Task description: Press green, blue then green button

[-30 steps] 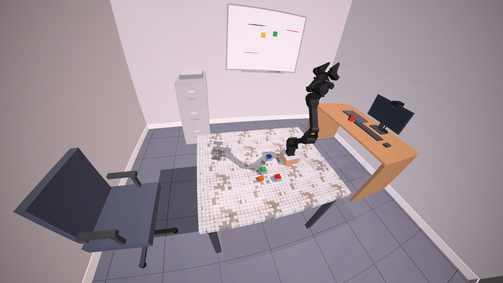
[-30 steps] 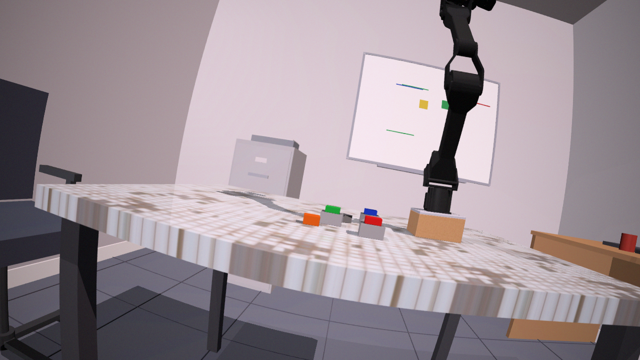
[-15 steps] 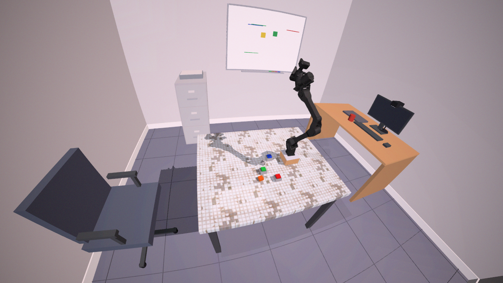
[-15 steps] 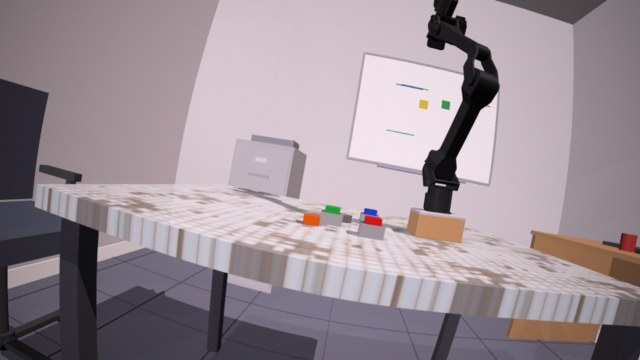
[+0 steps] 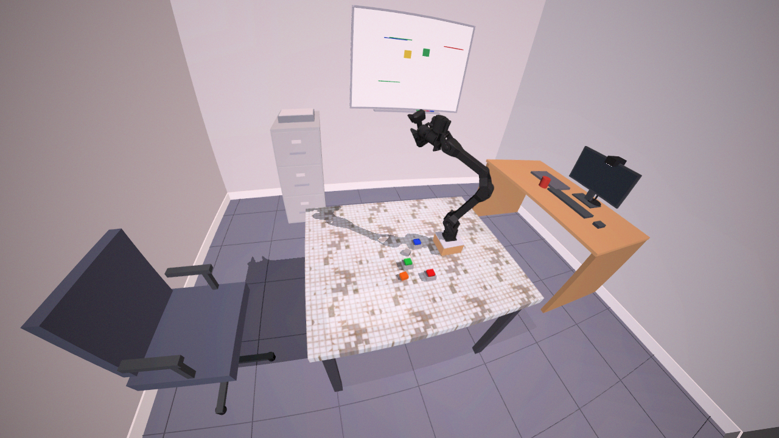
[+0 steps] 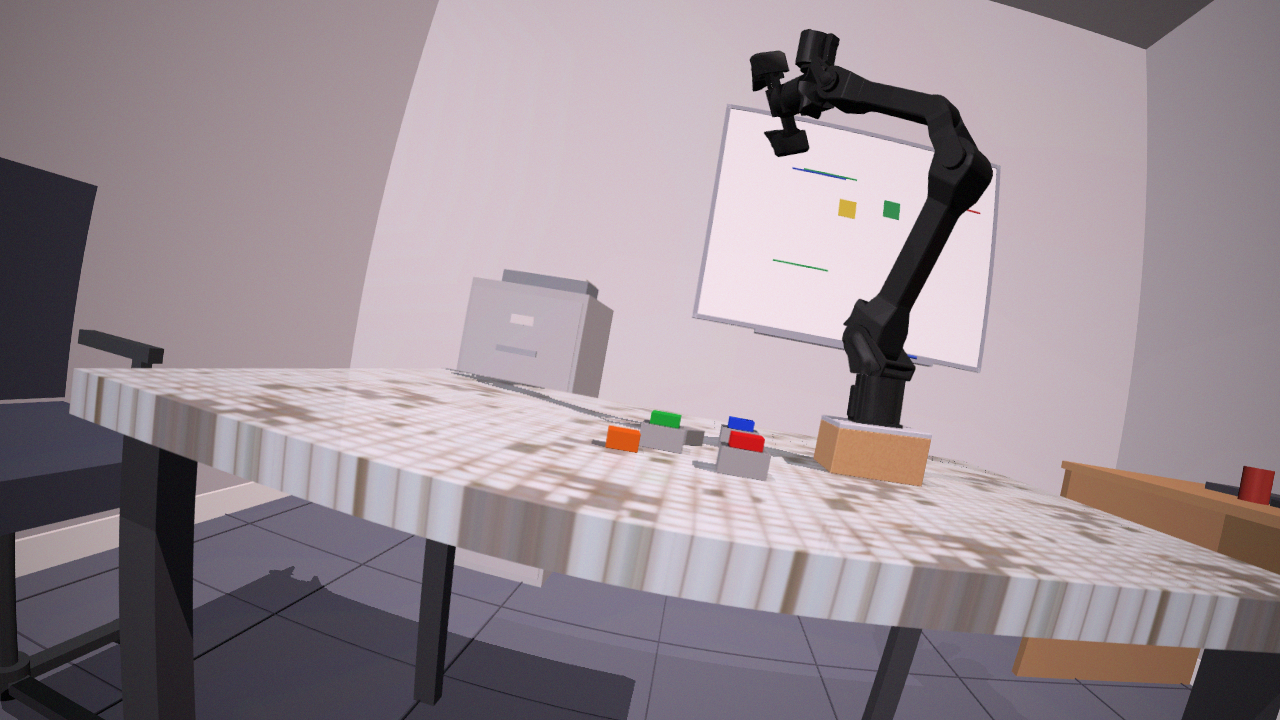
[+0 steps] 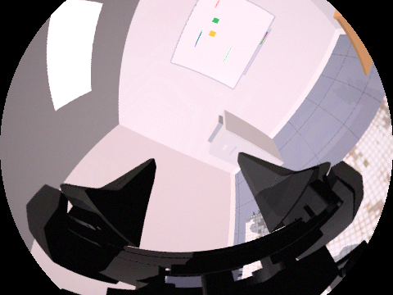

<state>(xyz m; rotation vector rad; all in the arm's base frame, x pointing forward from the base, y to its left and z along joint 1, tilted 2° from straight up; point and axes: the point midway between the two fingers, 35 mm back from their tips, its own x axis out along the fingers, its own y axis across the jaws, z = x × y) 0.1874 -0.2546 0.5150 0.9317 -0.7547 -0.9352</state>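
Right now the green button is 30 mm ahead of my gripper tip, 390 mm to the left of it and 550 mm below it. Round my gripper tip: small grey block: 20 mm ahead, 310 mm to the left, 570 mm below; then blue button: 50 mm behind, 270 mm to the left, 540 mm below; then red button: 60 mm behind, 480 mm to the left, 550 mm below.
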